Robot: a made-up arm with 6 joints.
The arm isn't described. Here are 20 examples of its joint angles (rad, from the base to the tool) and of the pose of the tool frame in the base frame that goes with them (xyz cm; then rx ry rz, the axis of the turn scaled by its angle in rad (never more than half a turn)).
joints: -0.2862 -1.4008 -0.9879 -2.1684 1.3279 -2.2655
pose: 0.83 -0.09 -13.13 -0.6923 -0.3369 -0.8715
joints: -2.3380 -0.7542 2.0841 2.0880 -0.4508 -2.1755
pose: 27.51 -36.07 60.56 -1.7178 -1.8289 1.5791
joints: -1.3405 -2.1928 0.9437 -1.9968 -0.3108 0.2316
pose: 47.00 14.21 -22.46 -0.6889 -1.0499 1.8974
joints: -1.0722 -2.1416 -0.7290 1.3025 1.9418 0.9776
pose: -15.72 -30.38 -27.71 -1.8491 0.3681 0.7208
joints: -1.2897 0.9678 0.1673 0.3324 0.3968 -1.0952
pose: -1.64 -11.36 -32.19 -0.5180 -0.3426 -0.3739
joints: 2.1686 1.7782 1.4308 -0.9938 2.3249 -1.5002
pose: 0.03 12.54 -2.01 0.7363 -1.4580 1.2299
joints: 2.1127 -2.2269 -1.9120 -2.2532 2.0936 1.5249
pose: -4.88 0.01 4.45 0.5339 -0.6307 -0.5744
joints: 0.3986 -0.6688 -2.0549 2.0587 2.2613 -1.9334
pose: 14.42 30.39 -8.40 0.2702 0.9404 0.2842
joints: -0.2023 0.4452 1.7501 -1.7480 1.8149 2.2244
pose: 13.97 -34.18 -7.52 -0.6361 -0.8788 0.0870
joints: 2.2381 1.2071 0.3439 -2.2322 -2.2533 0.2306
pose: 18.86 -29.61 12.77 -0.7606 -0.4525 -1.2045
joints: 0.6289 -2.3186 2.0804 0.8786 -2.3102 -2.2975
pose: -0.87 19.02 -52.97 1.8494 0.9968 -0.4600
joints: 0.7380 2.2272 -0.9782 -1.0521 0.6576 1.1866
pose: -23.53 -15.95 -13.32 -1.4218 -1.1413 0.0569
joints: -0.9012 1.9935 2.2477 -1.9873 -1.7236 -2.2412
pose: 14.56 5.10 34.84 0.9131 0.3295 0.0246
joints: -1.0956 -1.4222 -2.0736 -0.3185 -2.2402 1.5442
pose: 0.58 -10.11 11.63 -0.0139 -0.6212 0.6325
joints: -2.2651 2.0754 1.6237 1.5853 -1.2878 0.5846
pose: -23.59 12.51 10.27 2.3889 1.3865 -0.1103
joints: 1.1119 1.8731 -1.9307 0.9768 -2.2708 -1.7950
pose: -45.56 -21.47 -19.84 0.0470 -1.7962 -2.4549
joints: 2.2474 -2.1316 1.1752 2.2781 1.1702 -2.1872
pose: -34.47 33.47 55.82 0.6172 0.0929 -0.3123
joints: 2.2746 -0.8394 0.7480 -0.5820 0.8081 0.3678
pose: -9.91 -30.20 46.94 1.3751 1.9990 -1.3478
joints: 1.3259 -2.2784 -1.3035 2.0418 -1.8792 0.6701
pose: -8.44 -23.17 30.11 -1.5981 1.9730 0.3188
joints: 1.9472 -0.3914 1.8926 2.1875 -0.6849 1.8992
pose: -40.77 -53.18 7.66 -0.4639 -1.5986 -1.6570
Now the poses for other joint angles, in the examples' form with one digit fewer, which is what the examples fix.
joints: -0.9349 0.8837 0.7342 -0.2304 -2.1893 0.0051
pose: -21.6 -33.2 13.7 2.970 0.340 0.315
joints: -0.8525 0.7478 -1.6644 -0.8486 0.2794 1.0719
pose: 32.5 2.8 -3.0 0.195 -1.583 -1.945
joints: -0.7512 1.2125 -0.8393 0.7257 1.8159 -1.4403
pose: 5.1 11.7 -46.2 -0.440 -0.174 0.491
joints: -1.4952 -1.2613 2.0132 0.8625 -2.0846 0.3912
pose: 59.0 -25.2 41.1 -0.727 2.470 0.511
